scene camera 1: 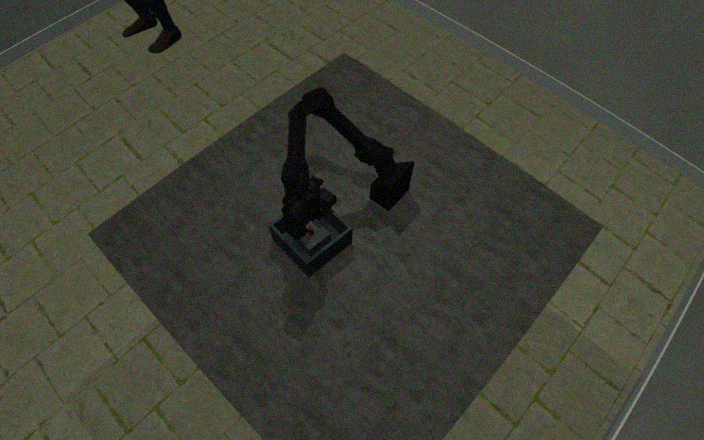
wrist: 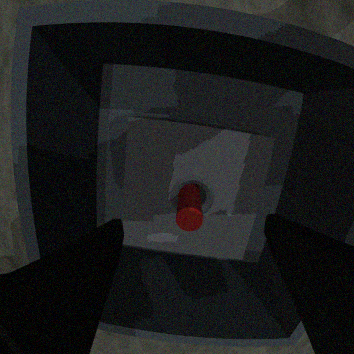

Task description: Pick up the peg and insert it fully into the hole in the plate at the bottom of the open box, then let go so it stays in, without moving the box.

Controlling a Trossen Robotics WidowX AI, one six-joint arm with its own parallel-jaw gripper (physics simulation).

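Pixels of known places: gripper, fingertip midpoint: (scene camera 1: 310, 227) (wrist: 194, 225); arm's base, link origin: (scene camera 1: 391, 174).
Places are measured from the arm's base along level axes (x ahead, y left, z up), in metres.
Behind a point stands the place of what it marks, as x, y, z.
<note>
The red peg (scene camera 1: 309, 229) {0.313, -0.098, -0.039} (wrist: 190, 207) {0.308, -0.104, -0.040} stands upright in the hole of the grey plate (scene camera 1: 322, 240) {0.305, -0.053, -0.075} (wrist: 150, 170) {0.332, -0.116, -0.070}, with its upper part showing above the plate. How deep it sits cannot be seen. The plate lies at the bottom of the open dark blue-grey box (scene camera 1: 330, 255) {0.325, -0.005, -0.094} (wrist: 19, 125) {0.388, -0.152, -0.030}. My gripper (wrist: 194, 225) {0.307, -0.097, -0.033} is open and empty; in the wrist view its two dark fingers stand wide apart, one on each side of the peg and clear of it. In the scene view the gripper is a dark shape at the box's back left, its fingers hard to make out.
The box walls rise around the plate on all sides. The box stands on a dark grey square mat (scene camera 1: 415, 321) {0.333, 0.334, -0.128}. The arm's base (scene camera 1: 393, 186) {0.046, 0.039, 0.016} is behind and to the right of the box. Pale paving (scene camera 1: 67, 290) surrounds the mat, and a person's feet (scene camera 1: 165, 39) show at the top left.
</note>
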